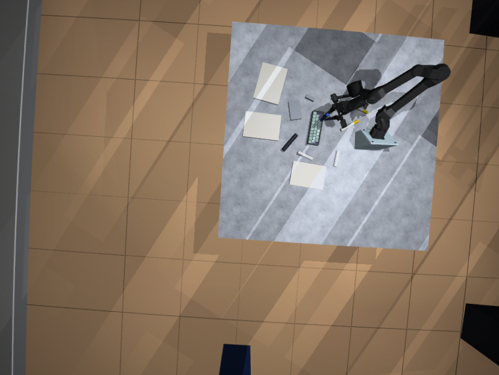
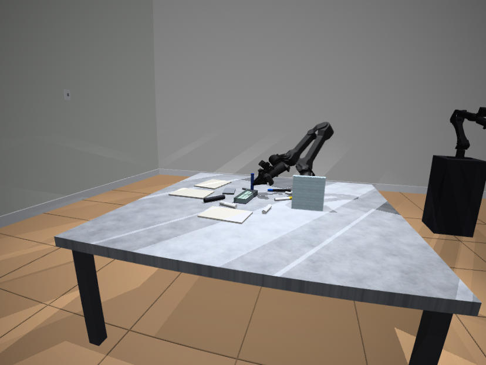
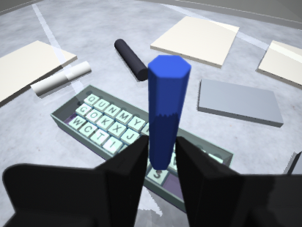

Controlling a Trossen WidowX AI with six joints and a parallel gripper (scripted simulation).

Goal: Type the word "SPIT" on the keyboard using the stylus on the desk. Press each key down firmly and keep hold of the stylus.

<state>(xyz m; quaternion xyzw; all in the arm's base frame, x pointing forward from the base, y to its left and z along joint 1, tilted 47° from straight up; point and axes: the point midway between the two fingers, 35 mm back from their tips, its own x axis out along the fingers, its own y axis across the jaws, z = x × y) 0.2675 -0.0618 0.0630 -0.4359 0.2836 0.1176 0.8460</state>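
Now: gripper tip 15 cm short of the grey slab, 7 cm above it and 5 cm to the left of it. The rest, counted from my gripper tip: blue stylus: 2 cm below.
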